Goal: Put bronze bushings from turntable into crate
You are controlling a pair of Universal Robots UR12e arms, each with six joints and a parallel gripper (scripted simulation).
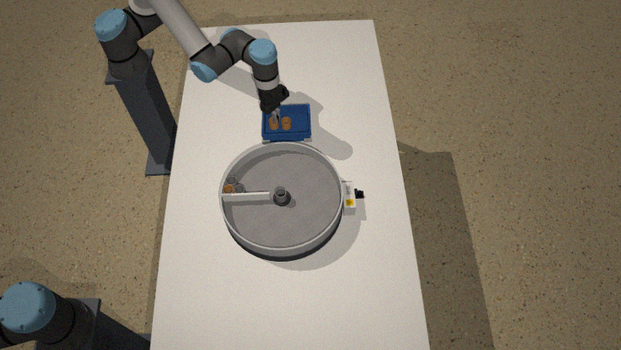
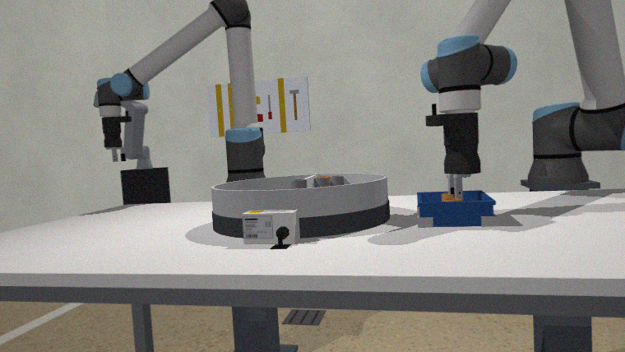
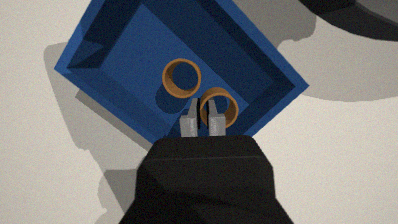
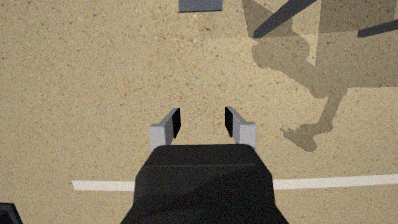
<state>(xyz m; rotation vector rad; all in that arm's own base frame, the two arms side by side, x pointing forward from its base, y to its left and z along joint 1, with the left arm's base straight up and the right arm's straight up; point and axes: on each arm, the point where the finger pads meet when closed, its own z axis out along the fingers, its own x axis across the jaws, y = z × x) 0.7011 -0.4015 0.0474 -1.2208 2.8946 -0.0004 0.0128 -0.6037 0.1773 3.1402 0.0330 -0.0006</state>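
Note:
Now: left hand 4 cm short of the blue crate, 1 cm to the left of it and 2 cm above it.

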